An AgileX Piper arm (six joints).
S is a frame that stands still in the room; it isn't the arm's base.
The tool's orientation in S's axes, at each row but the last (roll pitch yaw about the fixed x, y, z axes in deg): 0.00, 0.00, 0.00; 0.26, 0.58, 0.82; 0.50, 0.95, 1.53; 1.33, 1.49, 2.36; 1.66, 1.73, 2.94; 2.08, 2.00, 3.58; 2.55, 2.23, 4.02; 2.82, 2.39, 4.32; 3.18, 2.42, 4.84
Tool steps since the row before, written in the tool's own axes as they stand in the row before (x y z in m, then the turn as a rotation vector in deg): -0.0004, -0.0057, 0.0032, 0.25, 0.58, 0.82; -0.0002, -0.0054, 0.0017, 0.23, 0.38, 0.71; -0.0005, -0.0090, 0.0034, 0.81, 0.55, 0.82; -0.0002, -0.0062, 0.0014, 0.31, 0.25, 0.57; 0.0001, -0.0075, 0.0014, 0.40, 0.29, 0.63; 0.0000, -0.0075, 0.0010, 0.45, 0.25, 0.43; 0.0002, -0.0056, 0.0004, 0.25, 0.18, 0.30; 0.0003, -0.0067, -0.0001, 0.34, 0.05, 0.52; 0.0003, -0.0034, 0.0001, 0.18, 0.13, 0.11
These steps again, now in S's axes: -0.0004, -0.0057, 0.0032, 0.25, 0.58, 0.82; -0.0001, -0.0054, 0.0017, 0.23, 0.38, 0.71; -0.0002, -0.0090, 0.0033, 0.81, 0.56, 0.81; 0.0001, -0.0062, 0.0013, 0.31, 0.25, 0.57; 0.0005, -0.0075, 0.0012, 0.40, 0.29, 0.63; 0.0005, -0.0075, 0.0007, 0.45, 0.26, 0.42; 0.0006, -0.0056, 0.0001, 0.25, 0.18, 0.30; 0.0008, -0.0066, -0.0004, 0.36, 0.05, 0.51; 0.0006, -0.0034, -0.0001, 0.17, 0.14, 0.11
